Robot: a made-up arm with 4 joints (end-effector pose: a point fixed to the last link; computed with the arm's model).
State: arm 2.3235 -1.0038 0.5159 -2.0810
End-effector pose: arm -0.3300 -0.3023 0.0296 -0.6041 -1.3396 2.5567
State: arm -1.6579 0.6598 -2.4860 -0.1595
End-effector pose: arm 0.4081 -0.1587 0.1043 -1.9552 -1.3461 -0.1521
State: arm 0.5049 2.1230 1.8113 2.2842
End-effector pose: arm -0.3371 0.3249 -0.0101 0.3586 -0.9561 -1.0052
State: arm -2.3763 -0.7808 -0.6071 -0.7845
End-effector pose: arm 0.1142 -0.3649 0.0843 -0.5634 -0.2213 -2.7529
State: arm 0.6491 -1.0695 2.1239 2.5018
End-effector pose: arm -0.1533 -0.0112 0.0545 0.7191 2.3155 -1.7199
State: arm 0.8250 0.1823 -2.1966 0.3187
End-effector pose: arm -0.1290 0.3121 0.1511 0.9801 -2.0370 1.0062
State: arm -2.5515 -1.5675 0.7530 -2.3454
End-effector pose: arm 0.2674 -0.2981 0.0877 -0.5499 0.6958 -1.6956
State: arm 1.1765 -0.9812 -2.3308 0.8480
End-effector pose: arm -0.0446 0.1871 0.0428 2.1104 -1.6180 0.2269
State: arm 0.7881 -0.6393 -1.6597 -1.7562
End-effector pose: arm -0.0172 0.4269 0.1772 -0.4883 -0.8295 -0.8919
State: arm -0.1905 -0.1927 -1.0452 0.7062
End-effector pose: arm 0.2239 0.1906 0.0574 0.7083 -1.1122 0.1119
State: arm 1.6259 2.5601 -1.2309 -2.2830
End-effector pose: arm -0.2551 0.3224 -0.0794 -0.1103 1.9131 0.9541
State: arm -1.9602 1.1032 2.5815 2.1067
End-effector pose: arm 0.4808 -0.1581 0.1961 -0.1057 0.2909 1.6640
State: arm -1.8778 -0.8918 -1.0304 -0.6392
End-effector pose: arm 0.2247 -0.2630 0.1053 -0.6091 -0.8188 -2.4655
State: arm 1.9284 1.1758 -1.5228 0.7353
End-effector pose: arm -0.4195 0.0443 0.0952 -0.7173 1.0803 -2.7286
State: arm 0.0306 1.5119 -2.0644 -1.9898
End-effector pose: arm 0.2655 0.5276 -0.0986 1.4635 2.5045 0.6087
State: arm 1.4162 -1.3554 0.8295 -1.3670
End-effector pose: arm -0.3391 0.0536 0.1122 -0.1455 0.1497 2.2232
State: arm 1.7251 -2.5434 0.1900 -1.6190
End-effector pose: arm -0.2538 0.0466 0.1372 0.7778 0.7371 1.7541
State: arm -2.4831 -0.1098 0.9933 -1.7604
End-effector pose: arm 0.2974 -0.2985 -0.0143 0.1390 1.6595 -1.0399
